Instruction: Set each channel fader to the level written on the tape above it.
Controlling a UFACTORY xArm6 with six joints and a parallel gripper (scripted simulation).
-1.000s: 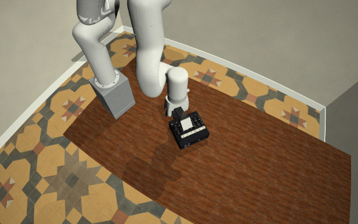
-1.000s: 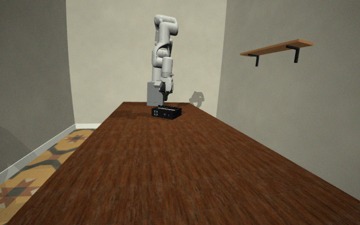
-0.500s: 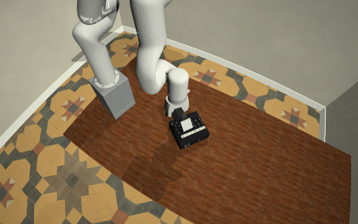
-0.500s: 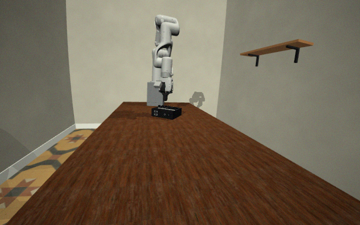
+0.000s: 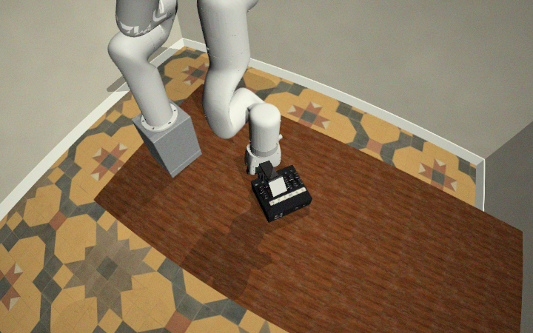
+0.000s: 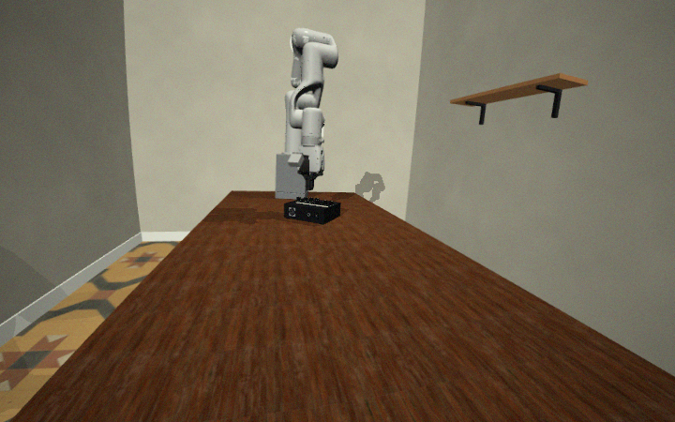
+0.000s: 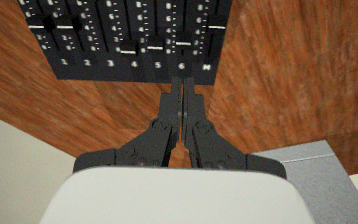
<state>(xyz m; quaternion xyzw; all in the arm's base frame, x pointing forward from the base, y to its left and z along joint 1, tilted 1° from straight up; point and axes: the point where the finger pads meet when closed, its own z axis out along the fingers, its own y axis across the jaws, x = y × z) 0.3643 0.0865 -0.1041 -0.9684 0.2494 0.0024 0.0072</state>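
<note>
My gripper is now 5 cm above the channel 6 cap, 2 cm short of it and 1 cm to the left of it. The rest, counted from my hand: master fader cap 5 cm below, 4 cm to the right, 2 cm ahead; channel 4 cap 5 cm below, 4 cm ahead, 3 cm to the left; channel 5 cap 5 cm below, 3 cm ahead, 1 cm to the left.
</note>
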